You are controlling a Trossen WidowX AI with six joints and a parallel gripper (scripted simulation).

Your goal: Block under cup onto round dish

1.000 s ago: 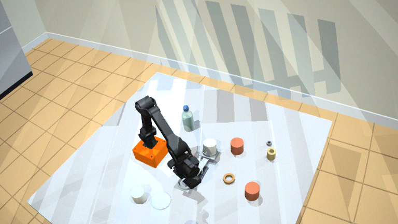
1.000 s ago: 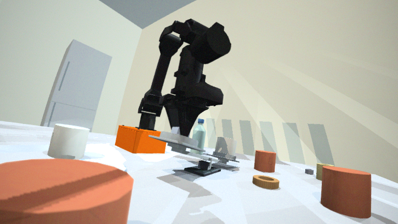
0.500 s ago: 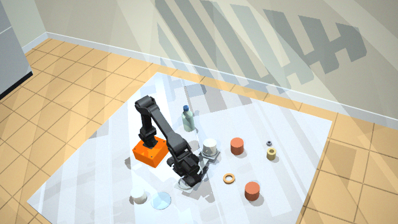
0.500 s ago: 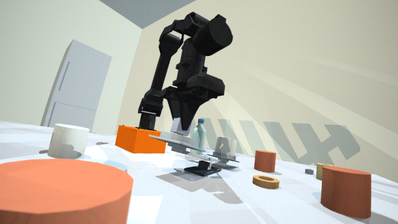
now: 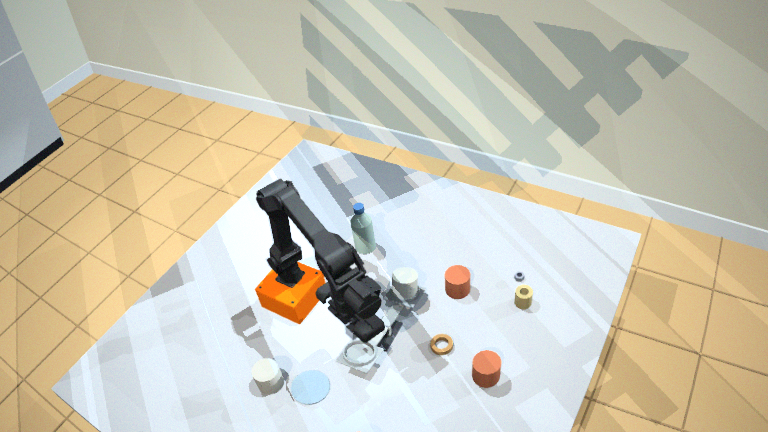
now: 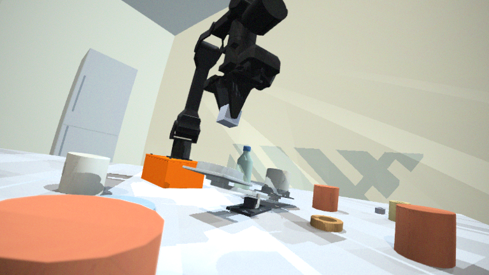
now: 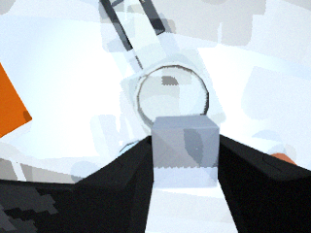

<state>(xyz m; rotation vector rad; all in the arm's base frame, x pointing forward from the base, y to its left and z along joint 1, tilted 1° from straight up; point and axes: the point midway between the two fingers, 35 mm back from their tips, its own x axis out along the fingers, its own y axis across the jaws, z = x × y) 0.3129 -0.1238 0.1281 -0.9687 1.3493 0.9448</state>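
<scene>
The pale blue round dish lies 170 mm below my gripper tip, 110 mm to the right of it and 90 mm behind it. Also, from my gripper tip: bottle: 380 mm to the left, 230 mm behind, 60 mm below; then pale grey block: 10 mm above; then yellow cylinder: 380 mm to the left, 280 mm ahead, 150 mm below.
</scene>
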